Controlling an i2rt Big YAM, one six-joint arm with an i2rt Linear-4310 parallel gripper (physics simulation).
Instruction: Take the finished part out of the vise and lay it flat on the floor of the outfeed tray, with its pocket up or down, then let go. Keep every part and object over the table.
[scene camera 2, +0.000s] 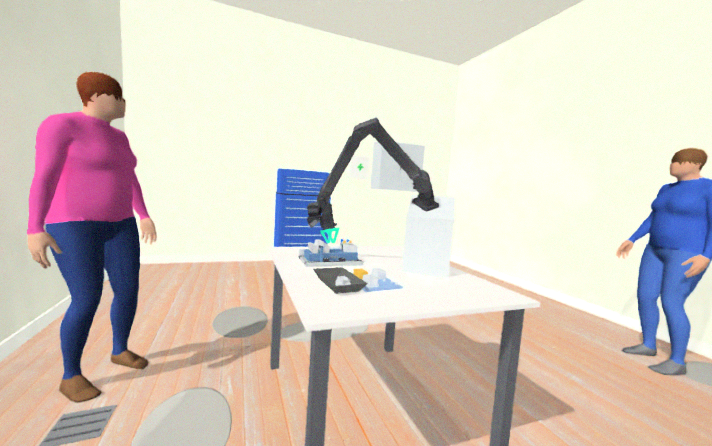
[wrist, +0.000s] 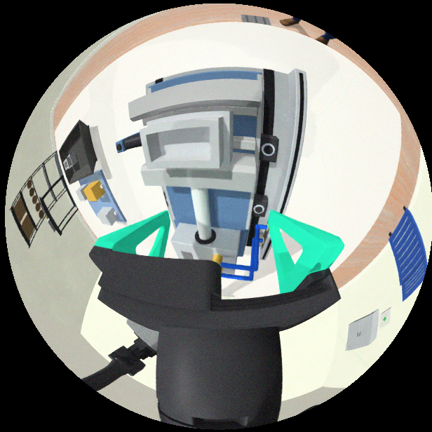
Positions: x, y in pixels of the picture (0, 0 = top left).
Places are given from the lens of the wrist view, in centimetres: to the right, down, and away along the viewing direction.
my gripper (wrist: 218, 215): 0, 0, 13
blue vise (wrist: 228, 209): 1, -1, 17
